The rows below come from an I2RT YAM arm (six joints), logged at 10 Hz.
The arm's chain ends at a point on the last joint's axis. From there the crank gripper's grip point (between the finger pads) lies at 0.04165 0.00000 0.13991 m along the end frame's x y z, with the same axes.
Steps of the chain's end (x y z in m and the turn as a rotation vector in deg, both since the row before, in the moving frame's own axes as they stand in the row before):
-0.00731, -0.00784, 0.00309, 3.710, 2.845, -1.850
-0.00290, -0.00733, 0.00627, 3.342, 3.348, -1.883
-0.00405, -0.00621, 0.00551, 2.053, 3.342, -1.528
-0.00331, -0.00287, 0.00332, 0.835, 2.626, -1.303
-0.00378, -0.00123, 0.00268, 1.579, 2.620, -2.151
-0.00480, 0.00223, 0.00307, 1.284, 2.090, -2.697
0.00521, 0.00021, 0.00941, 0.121, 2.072, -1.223
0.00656, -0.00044, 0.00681, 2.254, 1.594, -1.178
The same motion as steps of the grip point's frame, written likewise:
-0.00059, -0.01828, 0.00052, 3.710, 2.845, -1.850
0.00504, -0.01691, 0.00332, 3.342, 3.348, -1.883
0.00395, -0.01239, 0.00274, 2.053, 3.342, -1.528
0.00302, -0.00591, 0.00124, 0.835, 2.626, -1.303
0.00247, -0.00674, 0.00056, 1.579, 2.620, -2.151
0.00015, -0.00297, 0.00140, 1.284, 2.090, -2.697
0.01023, -0.00103, 0.00781, 0.121, 2.072, -1.223
0.01037, -0.00681, 0.00547, 2.254, 1.594, -1.178

